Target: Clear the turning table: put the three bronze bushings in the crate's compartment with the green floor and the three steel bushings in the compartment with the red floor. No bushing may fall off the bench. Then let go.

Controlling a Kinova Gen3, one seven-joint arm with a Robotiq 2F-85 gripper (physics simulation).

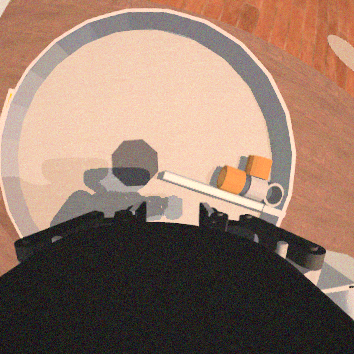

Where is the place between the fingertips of my gripper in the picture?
172,211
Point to a round turning table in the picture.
120,108
